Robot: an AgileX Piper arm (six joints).
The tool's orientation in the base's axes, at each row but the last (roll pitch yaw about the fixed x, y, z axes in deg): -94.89 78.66 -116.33; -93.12 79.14 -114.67; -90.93 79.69 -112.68; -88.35 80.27 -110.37; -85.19 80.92 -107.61
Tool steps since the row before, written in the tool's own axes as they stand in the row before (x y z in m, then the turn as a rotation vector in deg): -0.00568 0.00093 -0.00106 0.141 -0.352 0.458; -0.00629 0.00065 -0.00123 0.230 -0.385 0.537; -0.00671 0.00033 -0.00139 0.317 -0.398 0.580; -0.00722 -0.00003 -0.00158 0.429 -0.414 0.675; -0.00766 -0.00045 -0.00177 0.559 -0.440 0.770
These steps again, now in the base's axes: -0.00016 0.00224 0.00540 0.288 -0.514 -0.077; -0.00041 0.00212 0.00607 0.343 -0.589 -0.159; -0.00071 0.00193 0.00655 0.372 -0.631 -0.242; -0.00105 0.00171 0.00711 0.447 -0.699 -0.350; -0.00144 0.00141 0.00761 0.519 -0.778 -0.473
